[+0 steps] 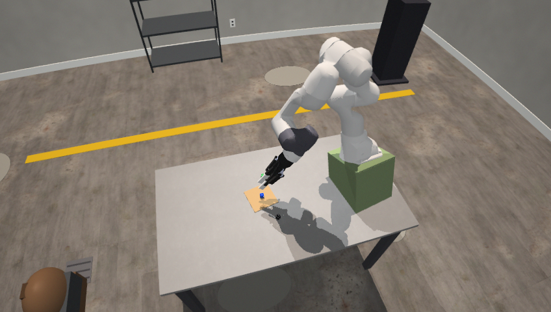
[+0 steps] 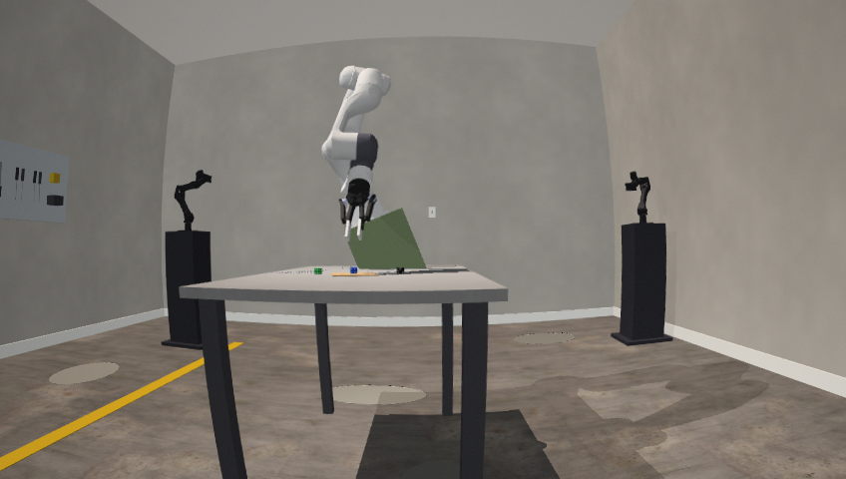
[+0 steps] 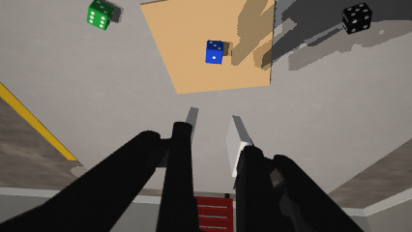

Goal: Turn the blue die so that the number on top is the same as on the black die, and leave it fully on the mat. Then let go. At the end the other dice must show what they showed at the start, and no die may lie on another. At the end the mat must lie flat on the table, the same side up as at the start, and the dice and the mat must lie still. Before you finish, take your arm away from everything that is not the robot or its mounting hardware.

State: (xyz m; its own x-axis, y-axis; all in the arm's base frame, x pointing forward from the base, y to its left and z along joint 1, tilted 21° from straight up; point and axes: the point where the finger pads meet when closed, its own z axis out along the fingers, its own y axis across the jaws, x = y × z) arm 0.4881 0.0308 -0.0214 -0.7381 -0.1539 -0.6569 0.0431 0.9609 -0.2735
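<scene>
Right now the blue die is 1 cm ahead of my hand and 13 cm below it. Round my hand: green die (2 cm behind, 13 cm to the right, 13 cm below); then mat (2 cm ahead, 14 cm below); then black die (5 cm behind, 14 cm to the left, 13 cm below).
</scene>
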